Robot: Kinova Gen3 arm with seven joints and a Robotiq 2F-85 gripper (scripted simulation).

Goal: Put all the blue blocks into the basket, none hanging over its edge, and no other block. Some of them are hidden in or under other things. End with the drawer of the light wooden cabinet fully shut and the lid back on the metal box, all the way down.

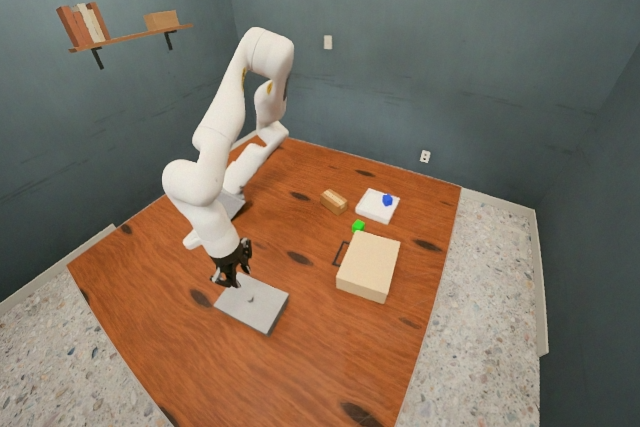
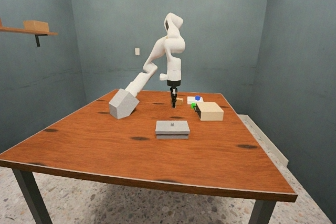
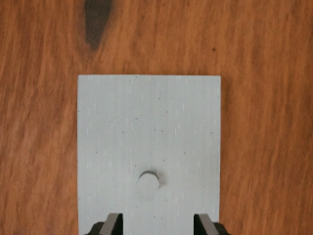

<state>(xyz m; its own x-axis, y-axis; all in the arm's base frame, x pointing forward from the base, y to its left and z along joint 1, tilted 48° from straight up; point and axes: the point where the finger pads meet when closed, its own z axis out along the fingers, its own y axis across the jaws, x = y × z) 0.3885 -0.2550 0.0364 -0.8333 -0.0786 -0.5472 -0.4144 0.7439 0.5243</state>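
My gripper is now 10 mm to the left of the metal lid and 140 mm above it. From my hand the other things lie so: light wooden cabinet 140 mm ahead, 350 mm to the left, 150 mm below; green block 460 mm to the left, 170 mm below; grey metal box 10 mm to the right, 160 mm below.
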